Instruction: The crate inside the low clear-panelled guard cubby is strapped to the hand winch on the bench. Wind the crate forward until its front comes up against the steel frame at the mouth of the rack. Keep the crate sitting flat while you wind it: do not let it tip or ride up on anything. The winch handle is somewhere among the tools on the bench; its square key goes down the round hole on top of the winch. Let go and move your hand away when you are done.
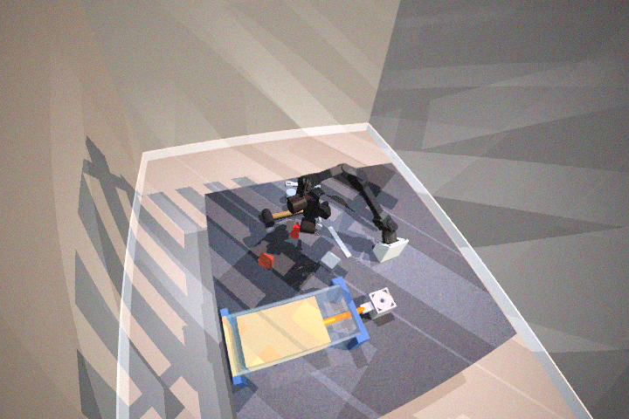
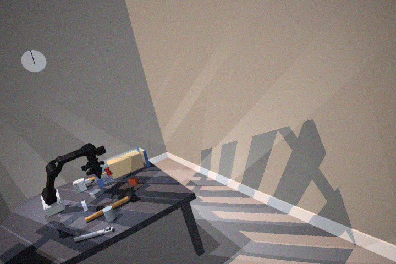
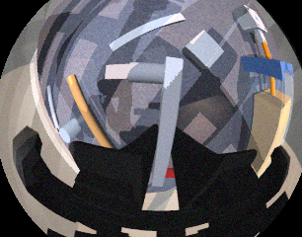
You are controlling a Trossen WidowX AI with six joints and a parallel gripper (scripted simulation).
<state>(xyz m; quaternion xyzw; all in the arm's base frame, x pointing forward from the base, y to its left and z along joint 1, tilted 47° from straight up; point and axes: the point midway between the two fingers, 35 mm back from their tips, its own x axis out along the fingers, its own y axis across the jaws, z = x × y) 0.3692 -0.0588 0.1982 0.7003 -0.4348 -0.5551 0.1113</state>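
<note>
My gripper tip is now 60 mm short of the red knob, 10 mm to the right of it and 20 mm below it. From my gripper tip the other things lie so: flat bar (170 mm behind, 40 mm to the left, 160 mm below); winch handle (10 mm ahead, 10 mm above); grey block (70 mm behind, 140 mm to the left, 140 mm below).
</note>
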